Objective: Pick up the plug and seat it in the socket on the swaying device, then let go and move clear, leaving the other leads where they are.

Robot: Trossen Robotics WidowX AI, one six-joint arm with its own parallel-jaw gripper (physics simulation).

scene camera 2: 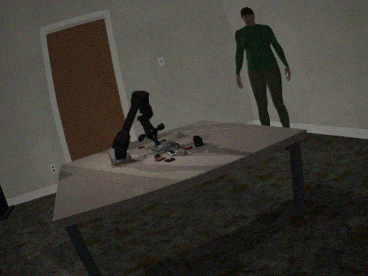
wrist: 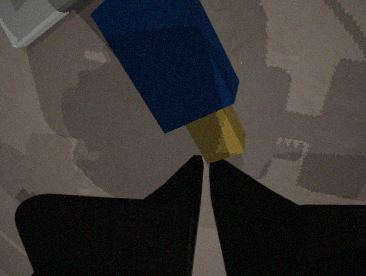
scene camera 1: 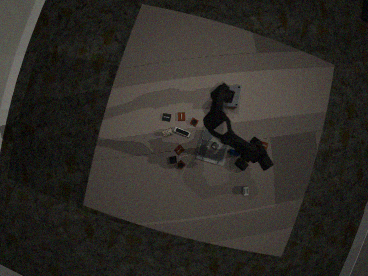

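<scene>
The blue plug with a yellow tip (wrist: pixel 172 65) (scene camera 1: pixel 233 152) (scene camera 2: pixel 158 143) lies beside the grey device (wrist: pixel 20 36) (scene camera 1: pixel 204 155). A raised round part (scene camera 1: pixel 215 145) sits on the device; the socket opening cannot be made out. My gripper (wrist: pixel 205 164) is shut, its fingertips almost together right at the lower corner of the yellow tip in the wrist view. The yellow tip is wider than the gap between the fingers, and its body is not between them. Whether the fingertips touch that corner is unclear.
Several small orange (scene camera 1: pixel 181 116), dark (scene camera 1: pixel 166 117) and white pieces (scene camera 1: pixel 182 132) lie left of the device. A small white block (scene camera 1: pixel 245 190) lies near the arm's far end, and an orange piece (scene camera 1: pixel 265 144) shows beside the arm. A person (scene camera 2: pixel 260 65) stands behind the table (scene camera 2: pixel 225 142).
</scene>
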